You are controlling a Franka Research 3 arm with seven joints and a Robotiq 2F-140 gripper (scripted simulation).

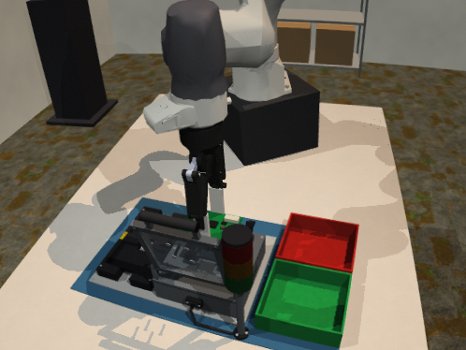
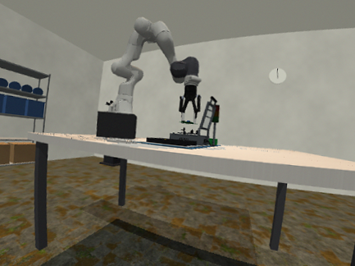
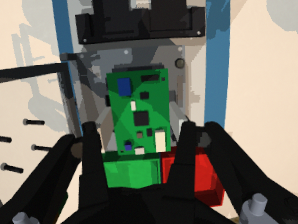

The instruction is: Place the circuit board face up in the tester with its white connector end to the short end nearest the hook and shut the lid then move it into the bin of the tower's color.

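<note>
Now: the green circuit board 2 cm below my hand. The rest, counted from my hand: green bin (7 cm ahead, 20 cm to the left, 14 cm below); then tester plate (1 cm ahead, 1 cm to the left, 8 cm below); then clear lid (12 cm ahead, 1 cm to the right, 3 cm above).
</note>
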